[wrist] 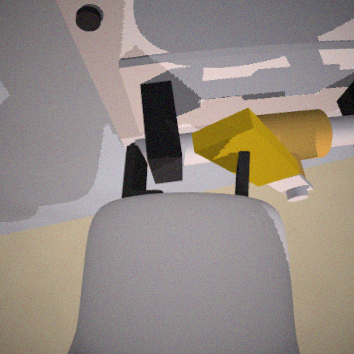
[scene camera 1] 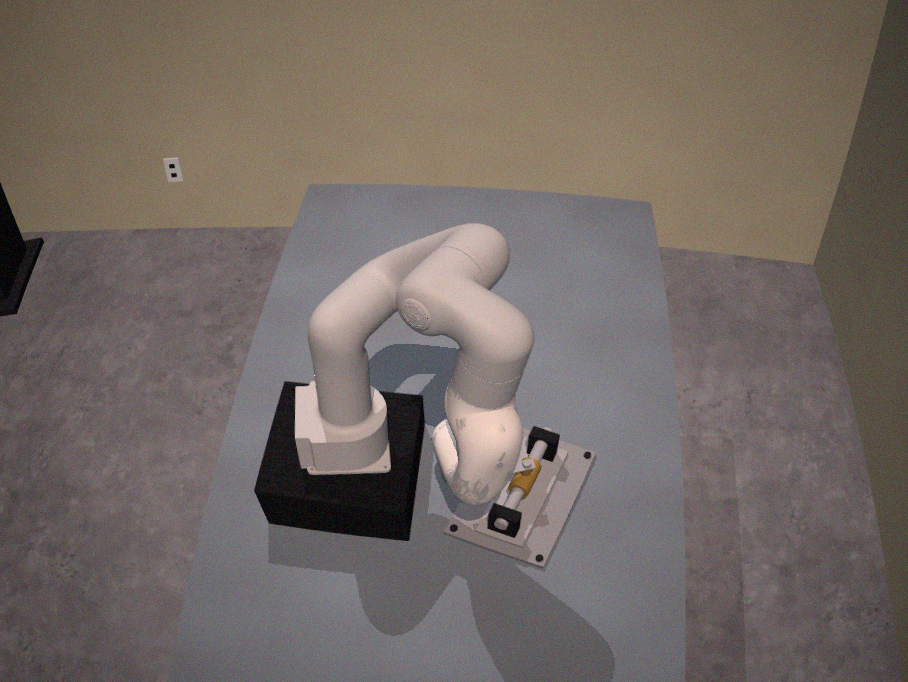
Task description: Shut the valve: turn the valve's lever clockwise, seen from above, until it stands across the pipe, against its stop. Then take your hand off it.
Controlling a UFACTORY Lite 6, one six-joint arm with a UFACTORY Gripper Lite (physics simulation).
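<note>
The valve's orange body (scene camera 1: 523, 480) (wrist: 312, 132) sits on a pale pipe (scene camera 1: 513, 500) (wrist: 342, 131). The lever (scene camera 1: 521, 467) (wrist: 245, 147) has a yellow handle, large in the wrist view, slanting obliquely to the pipe; in the scene view the arm hides the handle and a pale end shows at the pivot. My gripper (wrist: 189, 170) is open, its two black fingers wide apart. In the wrist view the right finger overlaps the yellow handle, and whether it touches is unclear. The left finger is near a black pipe support. The fingers are hidden in the scene view.
Black supports (scene camera 1: 543, 443) (scene camera 1: 504, 519) (wrist: 162, 130) hold the pipe's ends. The base plate (scene camera 1: 568, 499) has dark bolts at its corners. The arm's black pedestal (scene camera 1: 337, 506) stands left of it on the blue-grey table (scene camera 1: 594, 315).
</note>
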